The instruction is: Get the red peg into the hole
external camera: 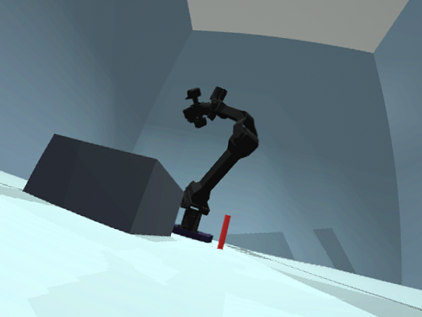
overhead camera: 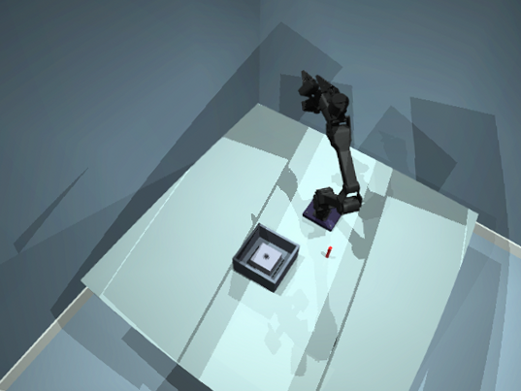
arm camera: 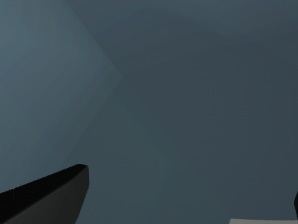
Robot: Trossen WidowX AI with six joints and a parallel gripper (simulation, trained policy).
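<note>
Now: the red peg 32 cm ahead of my gripper tip, 31 cm to the left of it and 55 cm below it. Round my gripper tip: dark box: 47 cm ahead, 11 cm to the left, 56 cm below; plate: 47 cm ahead, 11 cm to the left, 54 cm below.
</note>
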